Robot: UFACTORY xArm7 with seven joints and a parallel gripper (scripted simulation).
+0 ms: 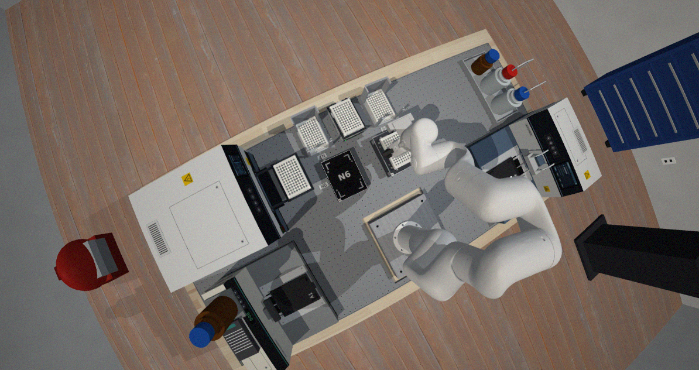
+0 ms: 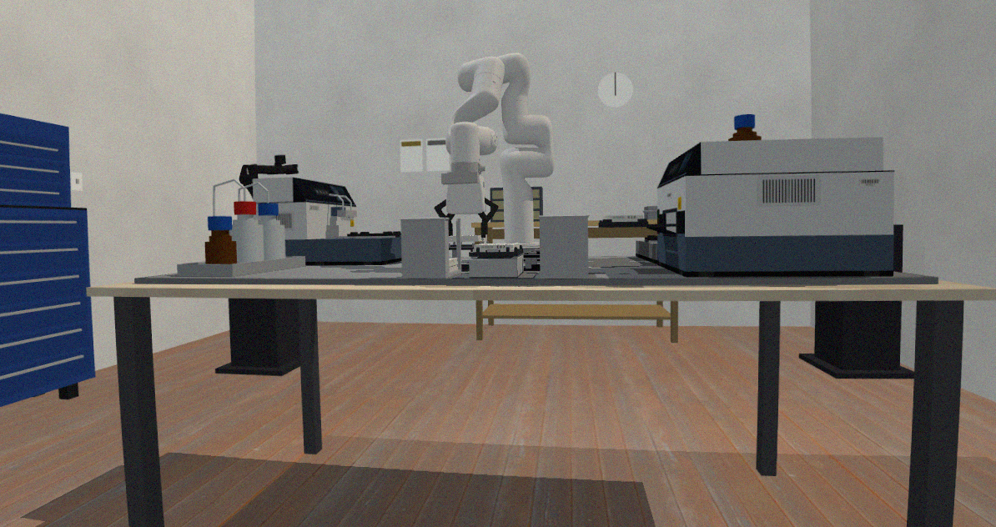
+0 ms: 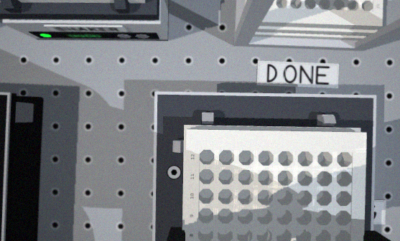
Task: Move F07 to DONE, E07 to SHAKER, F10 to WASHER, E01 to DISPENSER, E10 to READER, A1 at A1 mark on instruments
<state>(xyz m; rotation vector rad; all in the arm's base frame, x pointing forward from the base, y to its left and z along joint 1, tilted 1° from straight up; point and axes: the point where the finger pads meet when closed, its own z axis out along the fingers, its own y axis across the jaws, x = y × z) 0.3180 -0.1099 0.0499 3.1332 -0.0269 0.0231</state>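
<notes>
Right now my hand is 3 cm above the regrip nest RG. From my hand the other things lie so: washer nest: 37 cm to the right, 31 cm behind; then black recovery nest N6: 22 cm to the left, 5 cm below, 1 cm ahead; then A1 mark: 7 cm behind, 6 cm to the left, 3 cm below.
</notes>
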